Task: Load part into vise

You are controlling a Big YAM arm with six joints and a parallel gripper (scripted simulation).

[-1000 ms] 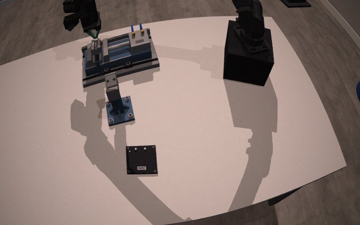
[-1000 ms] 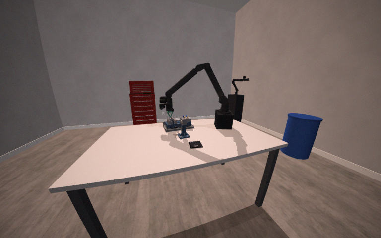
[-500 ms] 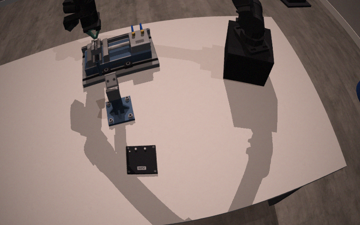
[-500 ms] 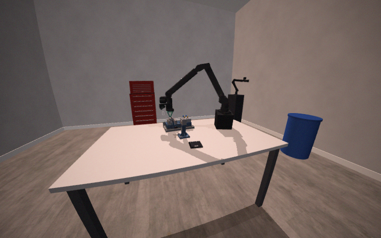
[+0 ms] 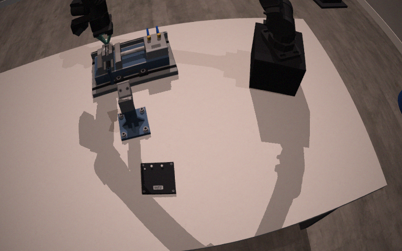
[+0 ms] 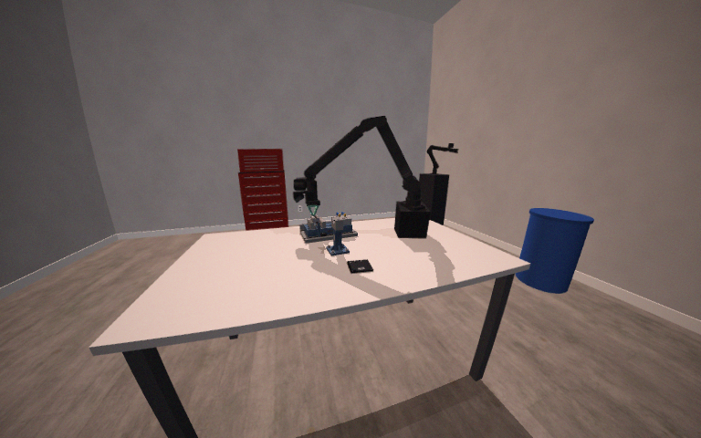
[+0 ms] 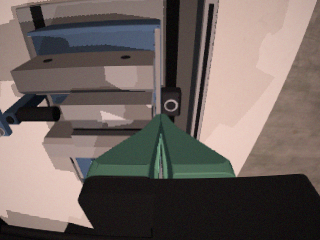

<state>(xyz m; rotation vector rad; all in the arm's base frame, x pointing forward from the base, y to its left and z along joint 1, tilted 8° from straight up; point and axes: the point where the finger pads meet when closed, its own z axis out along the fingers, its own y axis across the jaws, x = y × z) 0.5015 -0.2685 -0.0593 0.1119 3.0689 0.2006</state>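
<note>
My gripper is now 40 mm to the right of the part and 10 mm above it. Also, from my hand: fixed jaw (50 mm to the left, 30 mm below, 30 mm ahead); then moving jaw (60 mm to the left, 30 mm below, 30 mm behind); then dark short rod (100 mm to the left, 20 mm below, 10 mm ahead).
</note>
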